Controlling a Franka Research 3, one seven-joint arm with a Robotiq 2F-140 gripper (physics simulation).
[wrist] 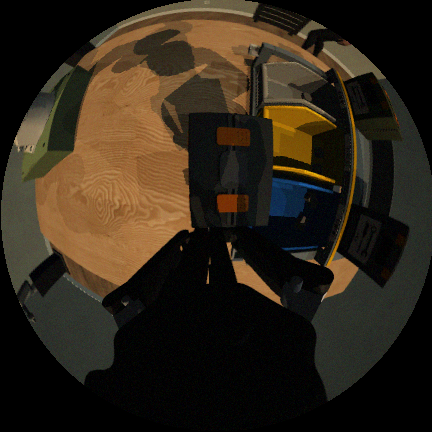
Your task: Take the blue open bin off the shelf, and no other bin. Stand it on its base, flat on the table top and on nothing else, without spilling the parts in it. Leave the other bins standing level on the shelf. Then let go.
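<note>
I can see a grey bin [277, 83] and a blue open bin [286, 202]. My own gripper [211, 213] is here in the scene as well.
</note>
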